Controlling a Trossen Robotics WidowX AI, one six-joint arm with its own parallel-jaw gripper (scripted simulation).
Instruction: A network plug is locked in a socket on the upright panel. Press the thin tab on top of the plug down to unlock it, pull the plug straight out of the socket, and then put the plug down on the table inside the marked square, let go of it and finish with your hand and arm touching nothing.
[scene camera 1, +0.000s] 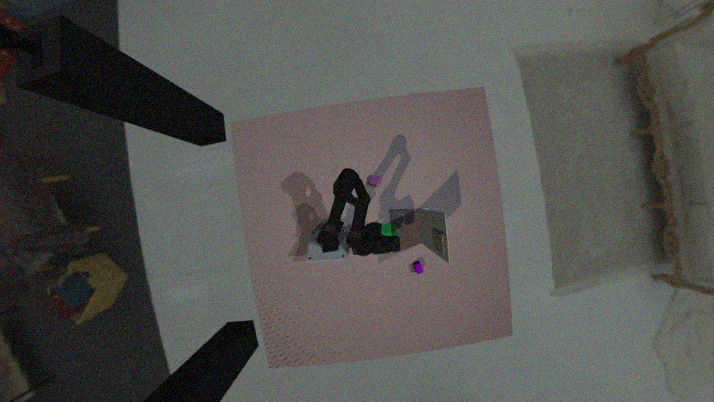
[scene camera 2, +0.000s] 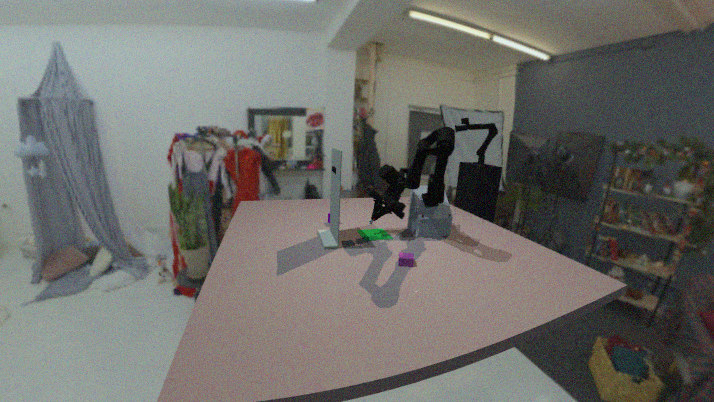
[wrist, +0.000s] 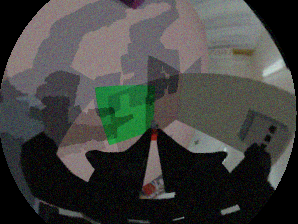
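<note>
In scene camera 2 I see a grey upright panel (scene camera 2: 329, 238) as well as my gripper (scene camera 2: 372, 219). A green marked square (wrist: 126, 111) is visible to me in the wrist view, and my gripper (wrist: 153, 130) is there too.
</note>
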